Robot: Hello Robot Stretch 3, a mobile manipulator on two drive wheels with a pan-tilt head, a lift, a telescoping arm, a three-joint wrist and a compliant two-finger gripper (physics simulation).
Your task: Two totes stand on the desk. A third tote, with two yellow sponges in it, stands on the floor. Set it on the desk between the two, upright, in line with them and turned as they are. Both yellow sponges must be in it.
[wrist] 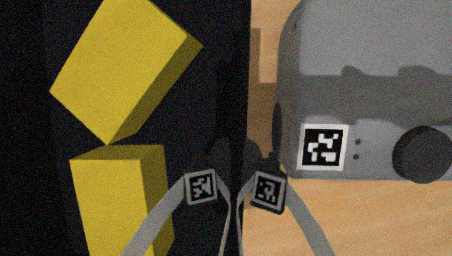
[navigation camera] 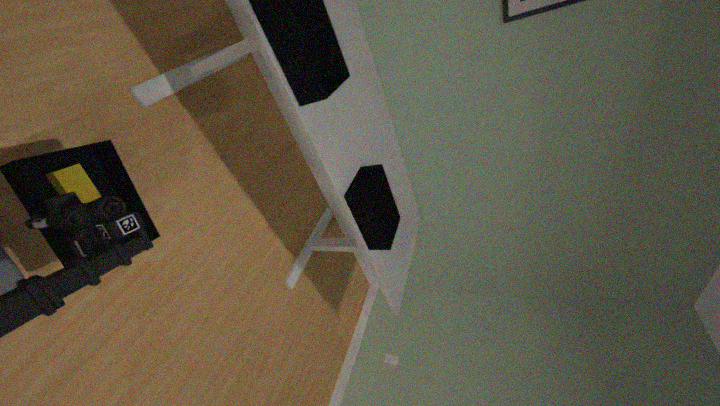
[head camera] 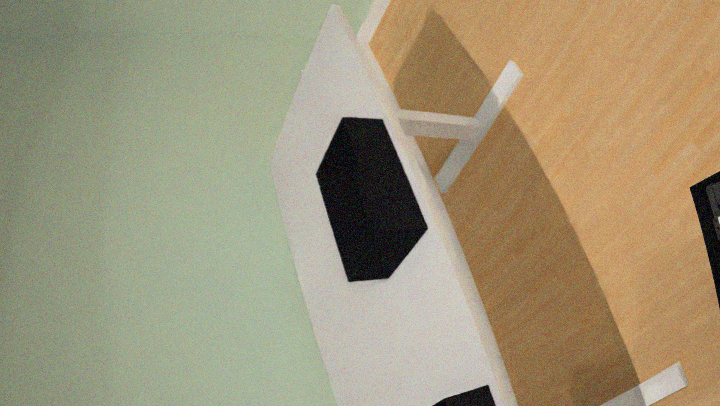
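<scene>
Two black totes stand on the white desk [head camera: 403, 327] [navigation camera: 347, 136]: one [head camera: 370, 201] [navigation camera: 374, 209] near its far end, the other [head camera: 468, 397] [navigation camera: 307, 55] cut off by the view edge, with a gap between them. The third black tote [head camera: 699, 201] [navigation camera: 115, 176] [wrist: 200, 100] is upright in front of the desk; I cannot tell its height above the floor. In the wrist view, one yellow sponge [wrist: 125, 65] and a second yellow sponge [wrist: 110, 200] lie in it; one shows in the navigation view. My gripper [navigation camera: 42, 219] [wrist: 235, 156] is shut on its side wall nearest my base.
My grey base [wrist: 375, 85] is close beside the held tote. White desk legs [head camera: 466, 146] [navigation camera: 161, 88] reach out over the wooden floor [head camera: 630, 100] [navigation camera: 176, 327]. A green wall [head camera: 176, 201] [navigation camera: 504, 176] runs behind the desk. A framed picture [navigation camera: 524, 15] hangs on it.
</scene>
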